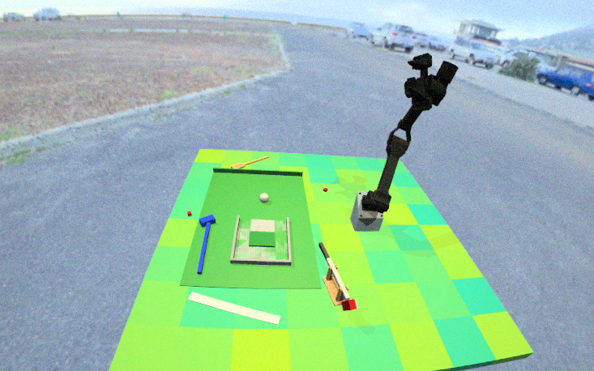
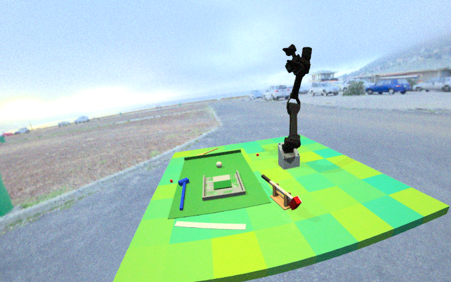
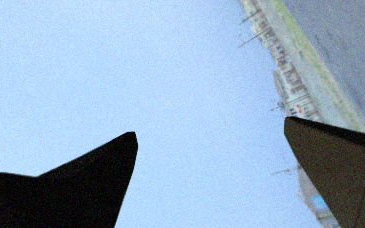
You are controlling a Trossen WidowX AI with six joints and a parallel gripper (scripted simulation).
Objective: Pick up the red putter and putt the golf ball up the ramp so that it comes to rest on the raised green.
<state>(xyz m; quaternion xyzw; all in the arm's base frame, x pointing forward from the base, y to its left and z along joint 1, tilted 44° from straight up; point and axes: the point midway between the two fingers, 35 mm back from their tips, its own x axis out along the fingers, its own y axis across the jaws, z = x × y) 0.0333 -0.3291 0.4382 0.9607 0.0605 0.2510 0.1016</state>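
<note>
Right now the red putter is 150 mm ahead of my gripper tip, 260 mm to the left of it and 620 mm below it. Round my gripper tip: wooden stand (150 mm ahead, 280 mm to the left, 640 mm below); white bar (490 mm ahead, 370 mm to the left, 670 mm below); white golf ball (430 mm ahead, 200 mm to the right, 650 mm below).
</note>
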